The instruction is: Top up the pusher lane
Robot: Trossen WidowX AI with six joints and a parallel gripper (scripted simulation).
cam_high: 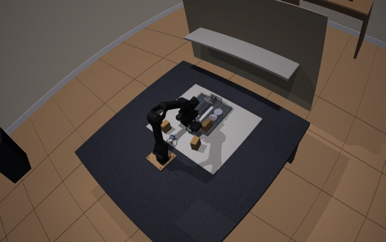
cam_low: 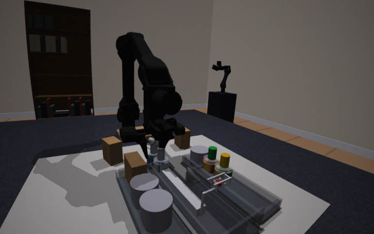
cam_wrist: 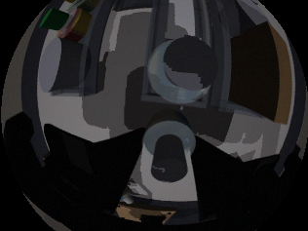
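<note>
My gripper tip is now 80 mm short of the brown box, 70 mm to the left of it and 20 mm below it. From my gripper tip the other things lie so: small jar 140 mm behind, 50 mm to the left, 10 mm below; then red mark 240 mm ahead, 60 mm to the left, 50 mm above.
</note>
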